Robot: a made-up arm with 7 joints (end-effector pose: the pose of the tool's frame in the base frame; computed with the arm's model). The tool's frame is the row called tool. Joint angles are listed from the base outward.
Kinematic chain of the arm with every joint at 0, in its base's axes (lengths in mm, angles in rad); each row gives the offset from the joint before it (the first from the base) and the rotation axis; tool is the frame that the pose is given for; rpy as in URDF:
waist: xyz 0 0 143.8 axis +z
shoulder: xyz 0 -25.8 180.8 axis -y
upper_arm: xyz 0 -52 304.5 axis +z
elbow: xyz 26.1 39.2 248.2 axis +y
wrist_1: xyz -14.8 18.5 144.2 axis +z
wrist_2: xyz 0 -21.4 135.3 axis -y
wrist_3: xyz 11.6 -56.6 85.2 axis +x
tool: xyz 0 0 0 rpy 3.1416 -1.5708 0
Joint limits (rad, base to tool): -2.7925..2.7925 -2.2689..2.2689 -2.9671..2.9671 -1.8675..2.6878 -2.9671..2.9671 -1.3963..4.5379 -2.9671..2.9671
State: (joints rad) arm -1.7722 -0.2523 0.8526 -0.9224 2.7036 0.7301 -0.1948
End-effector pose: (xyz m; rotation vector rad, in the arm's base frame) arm -0.1634 0.0468 1.1685 -0.4831 -1.6248 -1.5073
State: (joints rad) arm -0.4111 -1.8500 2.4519 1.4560 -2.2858 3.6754 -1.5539
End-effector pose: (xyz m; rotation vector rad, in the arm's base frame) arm 0.6436 -0.2872 0.3497 -0.9026 -1.3245 1.8490
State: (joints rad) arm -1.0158 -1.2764 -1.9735 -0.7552 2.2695 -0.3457 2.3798
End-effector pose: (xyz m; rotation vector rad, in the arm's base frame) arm 0.4947 -0.6929 0.3658 0.6540 -2.7886 -0.5511
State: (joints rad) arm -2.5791 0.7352 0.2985 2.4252 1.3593 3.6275 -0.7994
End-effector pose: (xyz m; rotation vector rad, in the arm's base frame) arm 0.1638 0.0792 0.6442 -1.0054 -0.5605 -0.3938
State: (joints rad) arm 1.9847 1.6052 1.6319 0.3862 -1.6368 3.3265 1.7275
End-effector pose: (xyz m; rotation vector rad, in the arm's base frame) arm 0.3702 -0.6725 0.2390 -2.8980 0.1891 0.0647
